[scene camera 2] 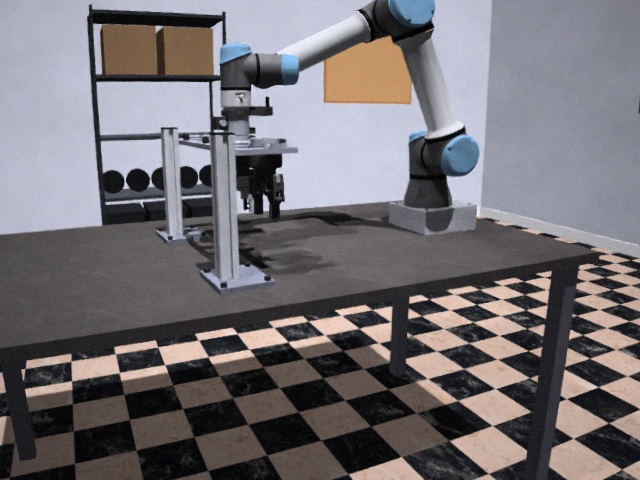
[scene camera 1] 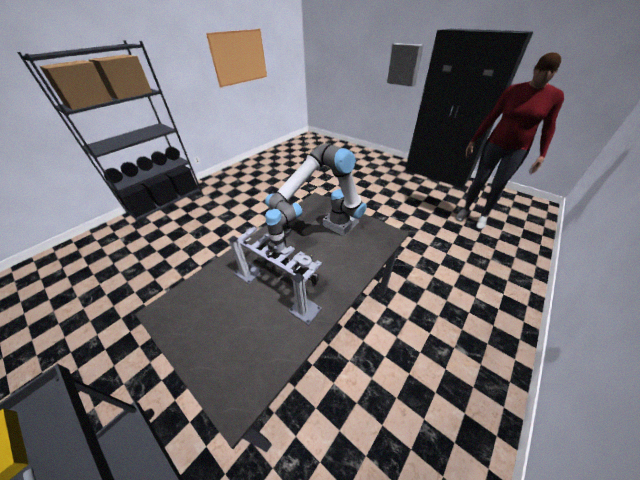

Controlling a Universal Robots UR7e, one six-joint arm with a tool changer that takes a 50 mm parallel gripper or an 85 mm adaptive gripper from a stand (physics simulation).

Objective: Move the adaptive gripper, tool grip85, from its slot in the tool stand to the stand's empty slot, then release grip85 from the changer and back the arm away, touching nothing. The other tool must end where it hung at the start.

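The tool stand has two pale posts and a slotted top rail. The arm's wrist points straight down over the middle slot, its lower end at rail height. Another tool's pale round top sits in the slot nearest scene camera 1's right-hand post. Dark gripper bodies and fingers hang below the rail and overlap in scene camera 2. I cannot tell which is grip85, or whether the fingers under the wrist are open. The far-left slot in scene camera 1 shows no tool. Contact at the changer is too small to judge.
The arm base stands on the dark table behind the stand. A person in a red top stands by the black cabinet at the right. A shelf rack stands by the wall.
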